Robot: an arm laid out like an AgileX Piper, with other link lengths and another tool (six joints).
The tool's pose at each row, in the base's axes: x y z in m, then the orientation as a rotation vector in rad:
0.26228 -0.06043 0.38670 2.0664 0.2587 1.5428
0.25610 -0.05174 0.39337 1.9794 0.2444 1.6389
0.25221 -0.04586 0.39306 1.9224 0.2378 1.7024
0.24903 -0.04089 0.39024 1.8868 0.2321 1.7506
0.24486 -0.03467 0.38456 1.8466 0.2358 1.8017
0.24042 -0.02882 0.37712 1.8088 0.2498 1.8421
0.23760 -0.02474 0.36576 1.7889 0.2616 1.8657
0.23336 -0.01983 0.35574 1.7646 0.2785 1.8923
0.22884 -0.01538 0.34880 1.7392 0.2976 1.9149
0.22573 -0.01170 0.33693 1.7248 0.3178 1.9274
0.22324 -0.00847 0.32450 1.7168 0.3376 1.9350
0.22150 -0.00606 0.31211 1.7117 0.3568 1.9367
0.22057 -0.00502 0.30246 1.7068 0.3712 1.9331
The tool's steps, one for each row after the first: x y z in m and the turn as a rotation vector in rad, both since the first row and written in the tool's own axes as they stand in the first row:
0.00749 -0.00272 -0.00973 -0.0371 0.0883 0.0165
0.00867 -0.00716 -0.01509 -0.0578 0.1476 0.0278
0.00758 -0.01227 -0.01903 -0.0673 0.1896 0.0408
0.00438 -0.01976 -0.02370 -0.0734 0.2371 0.0492
-0.00054 -0.02784 -0.02817 -0.0760 0.2794 0.0481
-0.00898 -0.03676 -0.02982 -0.0740 0.3040 0.0467
-0.01639 -0.04544 -0.03331 -0.0708 0.3332 0.0428
-0.02156 -0.05207 -0.03752 -0.0684 0.3611 0.0354
-0.03070 -0.06088 -0.03922 -0.0623 0.3786 0.0263
-0.04031 -0.06972 -0.04009 -0.0541 0.3905 0.0173
-0.05002 -0.07797 -0.04002 -0.0468 0.3975 0.0066
-0.05783 -0.08377 -0.03931 -0.0439 0.4006 -0.0046

